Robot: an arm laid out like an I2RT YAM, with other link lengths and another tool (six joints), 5 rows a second.
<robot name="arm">
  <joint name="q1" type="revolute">
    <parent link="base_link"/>
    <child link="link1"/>
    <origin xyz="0 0 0.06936" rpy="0 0 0"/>
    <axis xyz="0 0 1"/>
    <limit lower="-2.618" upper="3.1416"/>
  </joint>
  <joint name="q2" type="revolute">
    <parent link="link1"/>
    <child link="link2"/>
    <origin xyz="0.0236 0.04 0.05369" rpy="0 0 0"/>
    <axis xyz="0 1 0"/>
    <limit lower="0" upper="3.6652"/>
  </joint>
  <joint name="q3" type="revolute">
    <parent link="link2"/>
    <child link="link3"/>
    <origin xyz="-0.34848 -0.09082 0" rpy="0 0 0"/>
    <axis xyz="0 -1 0"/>
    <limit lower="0" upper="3.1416"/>
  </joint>
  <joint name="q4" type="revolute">
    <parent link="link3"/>
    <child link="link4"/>
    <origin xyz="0.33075 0.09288 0.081" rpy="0 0 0"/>
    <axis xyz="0 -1 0"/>
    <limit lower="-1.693" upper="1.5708"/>
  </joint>
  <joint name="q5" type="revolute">
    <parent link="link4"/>
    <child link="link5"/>
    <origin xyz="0.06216 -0.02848 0.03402" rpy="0 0 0"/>
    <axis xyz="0 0 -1"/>
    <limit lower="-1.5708" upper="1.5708"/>
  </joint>
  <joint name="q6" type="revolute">
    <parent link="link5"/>
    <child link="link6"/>
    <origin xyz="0.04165 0 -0.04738" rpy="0 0 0"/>
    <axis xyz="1 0 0"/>
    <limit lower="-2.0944" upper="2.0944"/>
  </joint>
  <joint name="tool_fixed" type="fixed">
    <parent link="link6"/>
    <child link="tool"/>
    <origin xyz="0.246 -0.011 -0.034" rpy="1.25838 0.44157 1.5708"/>
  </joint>
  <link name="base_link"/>
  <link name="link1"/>
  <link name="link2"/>
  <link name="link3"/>
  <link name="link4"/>
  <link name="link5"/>
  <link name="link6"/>
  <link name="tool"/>
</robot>
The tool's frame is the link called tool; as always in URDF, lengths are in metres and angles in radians.
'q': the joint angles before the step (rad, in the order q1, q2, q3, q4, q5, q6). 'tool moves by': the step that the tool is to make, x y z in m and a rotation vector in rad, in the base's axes. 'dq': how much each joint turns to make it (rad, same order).
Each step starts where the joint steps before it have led.
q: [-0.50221 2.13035 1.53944 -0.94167 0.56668 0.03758]
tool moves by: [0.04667 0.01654 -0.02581 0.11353 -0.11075 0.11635]
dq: [-0.00001 0.00077 -0.00646 0.10413 -0.16251 -0.11598]
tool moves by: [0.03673 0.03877 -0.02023 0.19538 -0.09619 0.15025]
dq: [-0.01716 -0.00114 0.00076 0.02556 -0.24033 -0.13847]
